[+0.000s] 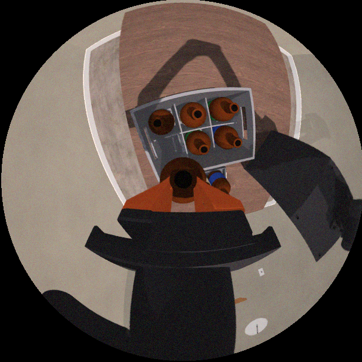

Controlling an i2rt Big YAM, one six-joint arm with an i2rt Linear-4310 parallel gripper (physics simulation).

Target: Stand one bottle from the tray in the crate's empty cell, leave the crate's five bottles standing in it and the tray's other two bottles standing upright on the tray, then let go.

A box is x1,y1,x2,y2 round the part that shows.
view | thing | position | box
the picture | my gripper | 182,179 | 85,176,280,359
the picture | green-banded brown bottle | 182,171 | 159,157,205,202
